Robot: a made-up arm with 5 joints.
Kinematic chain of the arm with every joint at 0, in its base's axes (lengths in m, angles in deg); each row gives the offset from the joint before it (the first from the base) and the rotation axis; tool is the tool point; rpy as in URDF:
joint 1: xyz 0 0 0.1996 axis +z
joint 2: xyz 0 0 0 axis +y
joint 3: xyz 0.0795 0 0.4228 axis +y
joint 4: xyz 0.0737 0 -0.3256 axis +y
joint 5: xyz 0.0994 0 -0.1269 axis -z
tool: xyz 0 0 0 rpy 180 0 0
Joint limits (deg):
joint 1: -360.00..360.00
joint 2: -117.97..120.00
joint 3: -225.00..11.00
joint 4: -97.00..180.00
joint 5: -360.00..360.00
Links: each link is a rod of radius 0.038 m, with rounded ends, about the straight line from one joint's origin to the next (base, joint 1, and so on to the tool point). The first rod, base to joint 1, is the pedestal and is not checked.
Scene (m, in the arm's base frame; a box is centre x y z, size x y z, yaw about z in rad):
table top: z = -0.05
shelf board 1: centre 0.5 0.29 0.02 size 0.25 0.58 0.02 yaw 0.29
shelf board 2: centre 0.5 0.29 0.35 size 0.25 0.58 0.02 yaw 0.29
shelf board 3: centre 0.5 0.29 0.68 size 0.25 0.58 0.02 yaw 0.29
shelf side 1: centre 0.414 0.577 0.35 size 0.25 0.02 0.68 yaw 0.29
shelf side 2: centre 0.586 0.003 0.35 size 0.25 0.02 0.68 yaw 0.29
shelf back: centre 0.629 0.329 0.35 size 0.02 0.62 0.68 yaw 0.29
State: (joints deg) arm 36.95 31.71 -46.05 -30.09 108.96
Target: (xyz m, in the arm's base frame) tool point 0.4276 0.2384 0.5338
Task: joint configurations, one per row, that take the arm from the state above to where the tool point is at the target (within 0.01 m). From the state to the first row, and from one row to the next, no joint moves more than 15 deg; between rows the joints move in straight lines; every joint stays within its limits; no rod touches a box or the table.
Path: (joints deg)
1: 40.84 25.83 -34.99 -29.96 108.96
2: 44.73 19.94 -23.93 -29.83 108.96
3: 48.62 14.06 -12.86 -29.71 108.96
4: 44.05 2.53 -16.45 -34.09 108.96
5: 39.49 -8.99 -20.05 -38.48 108.96
6: 34.93 -20.51 -23.64 -42.87 108.96
7: 32.03 -10.93 -33.84 -40.79 108.96
8: 29.14 -1.34 -44.05 -38.71 108.96

